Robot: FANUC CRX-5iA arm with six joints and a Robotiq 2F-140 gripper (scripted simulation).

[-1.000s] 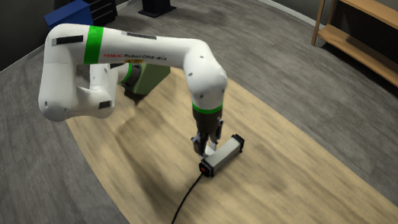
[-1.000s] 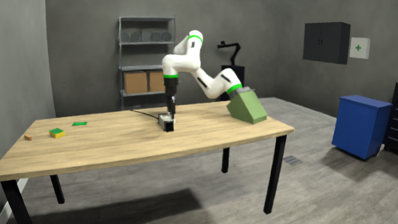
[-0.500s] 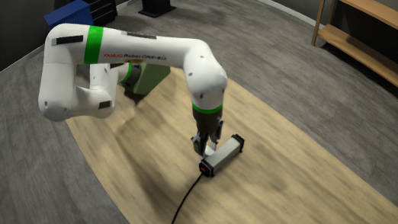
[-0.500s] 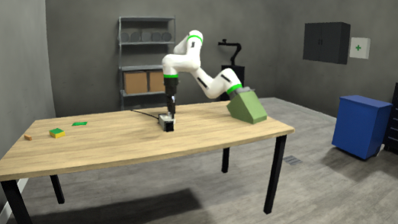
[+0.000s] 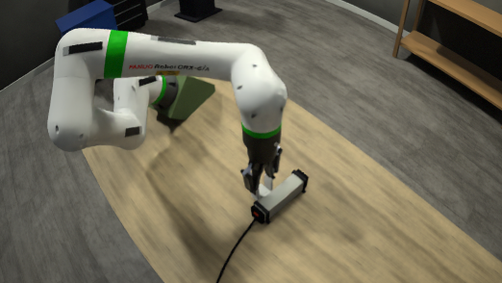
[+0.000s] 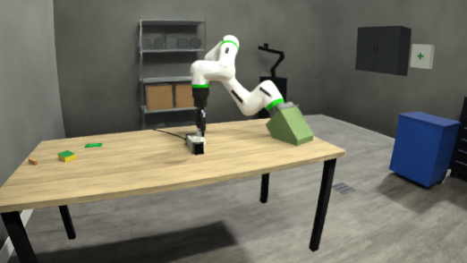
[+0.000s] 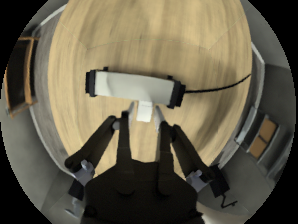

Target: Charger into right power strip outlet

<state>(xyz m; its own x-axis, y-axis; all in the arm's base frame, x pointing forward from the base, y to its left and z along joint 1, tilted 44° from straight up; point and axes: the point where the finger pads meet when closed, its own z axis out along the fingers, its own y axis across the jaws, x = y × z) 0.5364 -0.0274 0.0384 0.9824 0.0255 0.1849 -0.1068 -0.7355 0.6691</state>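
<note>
My gripper is now 3 cm above the white charger and 1 cm short of it. The rest, counted from my hand: power strip 7 cm ahead, 3 cm below, 2 cm to the left; then yellow-green sponge 74 cm ahead, 12 cm to the right, 5 cm below; then flat green piece 59 cm ahead, 28 cm to the right, 6 cm below.
</note>
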